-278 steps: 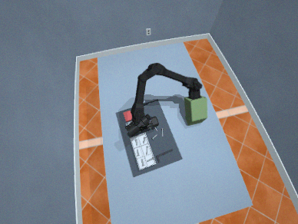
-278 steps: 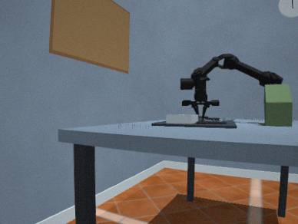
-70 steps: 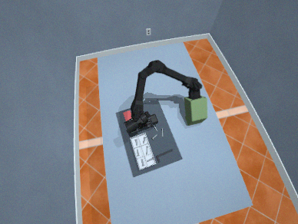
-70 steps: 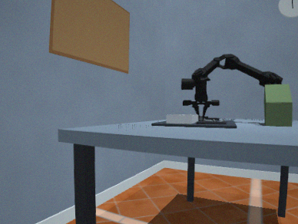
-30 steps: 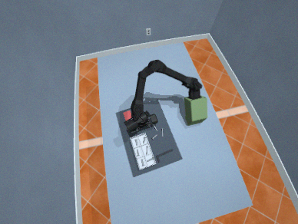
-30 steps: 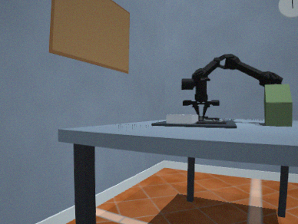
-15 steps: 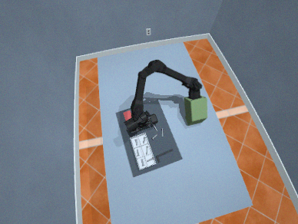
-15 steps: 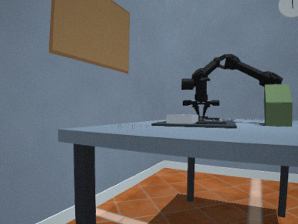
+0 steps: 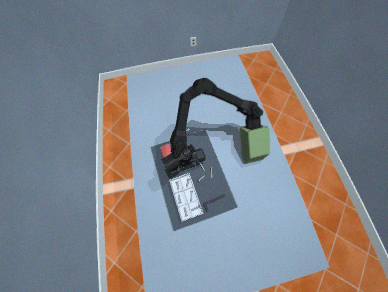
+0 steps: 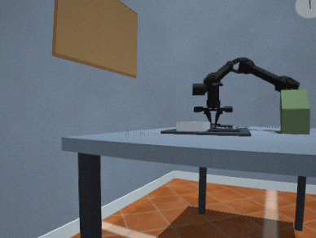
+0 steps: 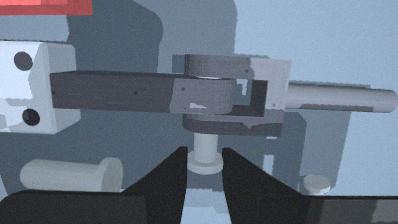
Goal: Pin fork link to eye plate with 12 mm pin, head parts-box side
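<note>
Now: hand 4 cm to the left of the eye plate, 3 cm above it and 2 cm short of it. Also, from my hand: thick headed pin (7 cm ahead, 3 cm below, 2 cm to the left); dark mat (6 cm to the left, 5 cm below); thin headed pin (7 cm behind, 4 cm to the left, 4 cm below).
</note>
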